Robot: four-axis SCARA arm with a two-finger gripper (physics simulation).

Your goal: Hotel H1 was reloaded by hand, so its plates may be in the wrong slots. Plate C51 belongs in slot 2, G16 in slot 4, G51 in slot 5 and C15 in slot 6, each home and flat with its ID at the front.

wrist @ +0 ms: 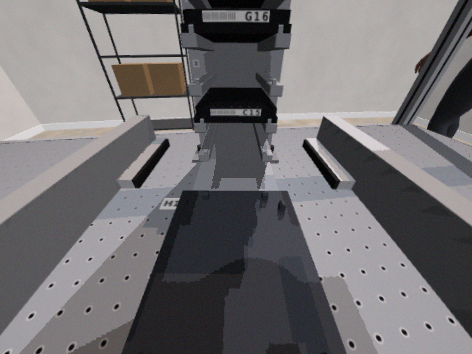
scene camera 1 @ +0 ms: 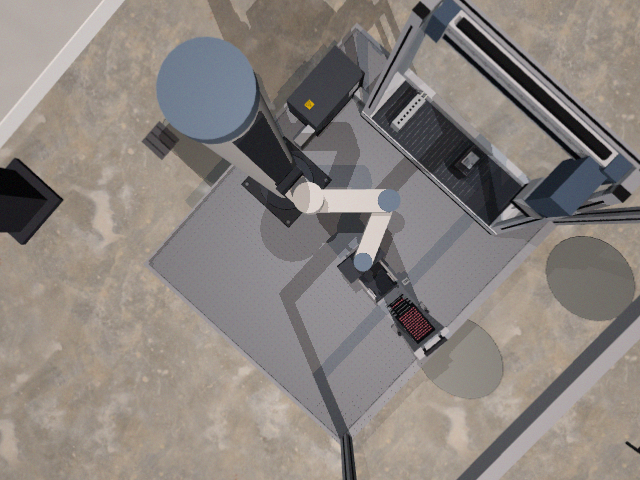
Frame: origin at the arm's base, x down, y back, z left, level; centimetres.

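Seen in the pictures: gripper, between the fingertips: (wrist: pixel 236 130) (scene camera 1: pixel 385 289).
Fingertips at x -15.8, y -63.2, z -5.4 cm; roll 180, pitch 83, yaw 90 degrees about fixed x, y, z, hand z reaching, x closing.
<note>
Offsets run from my fingertips to a thing's top centre. "*": to the spot under its first point. Level surfaces: height alone.
Hotel H1 (scene camera 1: pixel 435 345) (wrist: pixel 230 65) stands upright ahead of the gripper. In the wrist view, plate G16 {dx -6.8, dy -12.8, dz -1.6 cm} (wrist: pixel 236 24) sits in an upper slot, ID facing me. Plate C15 {dx +0.3, dy -12.8, dz -1.6 cm} (wrist: pixel 236 106) sits lower, ID facing me, with an empty pair of brackets between them and another below C15. The top of the hotel is cut off there; C51 and G51 cannot be read. In the scene view a plate with red wells {dx -13.9, dy -12.8, dz -1.6 cm} (scene camera 1: pixel 415 322) lies uppermost. My gripper (scene camera 1: pixel 386 289) (wrist: pixel 236 130) is open, partly narrowed and empty, in front of the hotel and above the dark stand (wrist: pixel 225 240).
The H1 label {* dx +14.5, dy -8.4, dz +9.1 cm} (wrist: pixel 170 203) lies on the perforated deck {dx +14.5 cm} (scene camera 1: pixel 222 268) beside the stand. A framed machine (scene camera 1: pixel 535 93) and a dark box {* dx +3.0, dy +74.8, dz +48.0 cm} (scene camera 1: pixel 330 82) stand at the deck's back side. Shelves with cartons (wrist: pixel 165 79) and part of a person (wrist: pixel 450 95) show beyond.
</note>
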